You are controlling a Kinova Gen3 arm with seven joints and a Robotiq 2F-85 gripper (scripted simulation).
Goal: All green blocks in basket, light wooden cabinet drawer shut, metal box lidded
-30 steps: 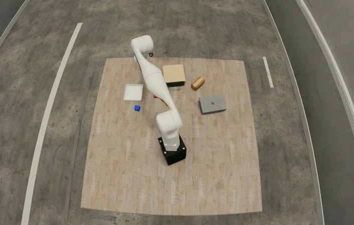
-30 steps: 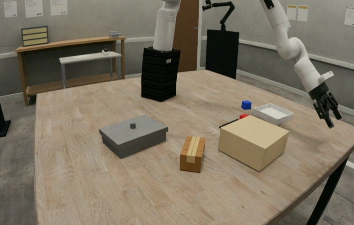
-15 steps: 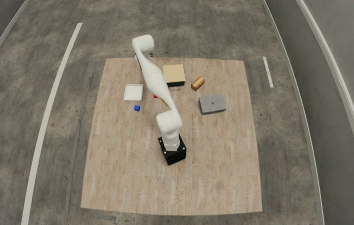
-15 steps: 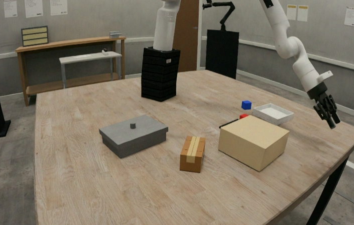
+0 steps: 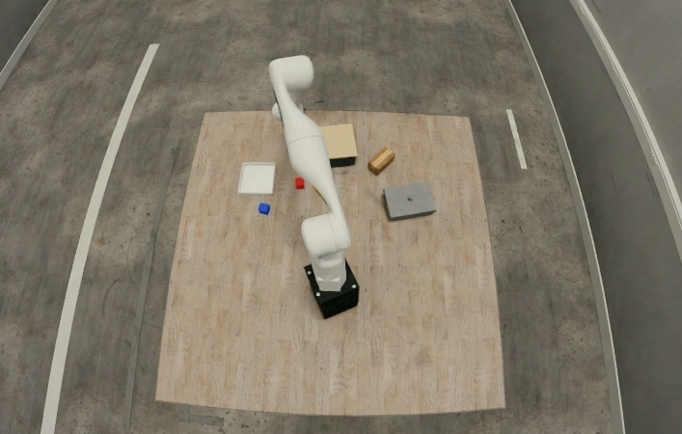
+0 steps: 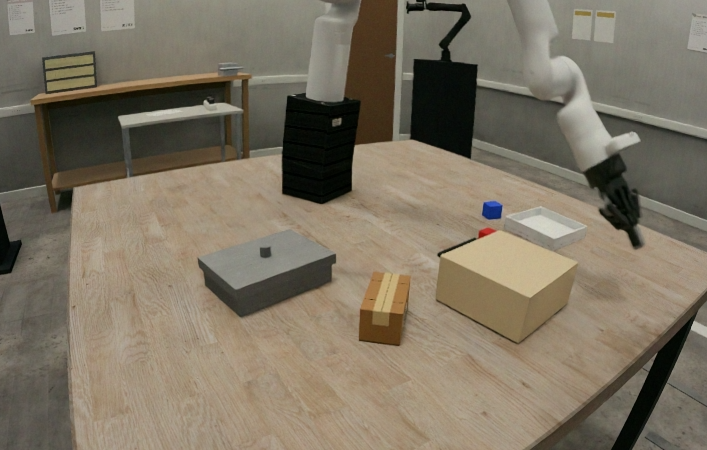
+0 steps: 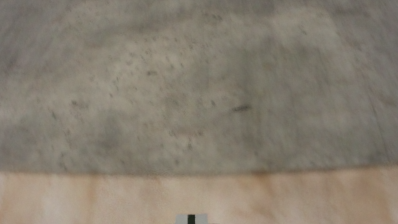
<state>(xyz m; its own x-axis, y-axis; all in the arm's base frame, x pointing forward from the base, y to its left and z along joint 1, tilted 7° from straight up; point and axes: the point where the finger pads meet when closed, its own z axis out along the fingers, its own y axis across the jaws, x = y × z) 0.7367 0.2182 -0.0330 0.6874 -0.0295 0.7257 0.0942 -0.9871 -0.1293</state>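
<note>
The lid is 35 cm behind my hand, 50 cm to the right of it and 8 cm below it. The rest, counted from my hand: light wooden cabinet 12 cm behind, 19 cm to the right, 9 cm below; red block 29 cm behind, 6 cm to the right, 11 cm below; drawer 14 cm behind, 19 cm to the right, 9 cm below.
</note>
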